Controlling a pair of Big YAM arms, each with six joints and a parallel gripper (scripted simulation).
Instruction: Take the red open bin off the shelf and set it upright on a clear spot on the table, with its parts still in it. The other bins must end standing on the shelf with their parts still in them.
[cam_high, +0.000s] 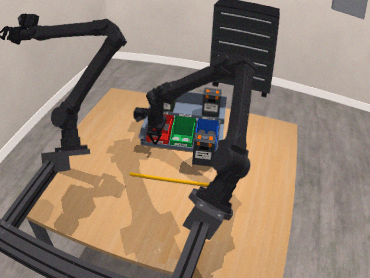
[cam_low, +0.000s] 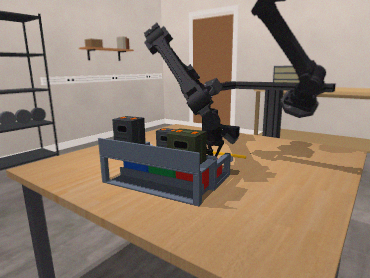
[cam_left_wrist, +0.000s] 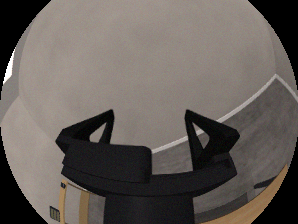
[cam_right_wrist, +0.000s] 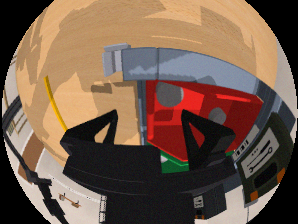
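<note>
My right gripper is now 80 mm short of the red bin and 20 mm to the right of it. The rest, counted from my right hand: blue bin 200 mm to the right, 140 mm ahead; green bin 110 mm ahead, 90 mm to the right.
</note>
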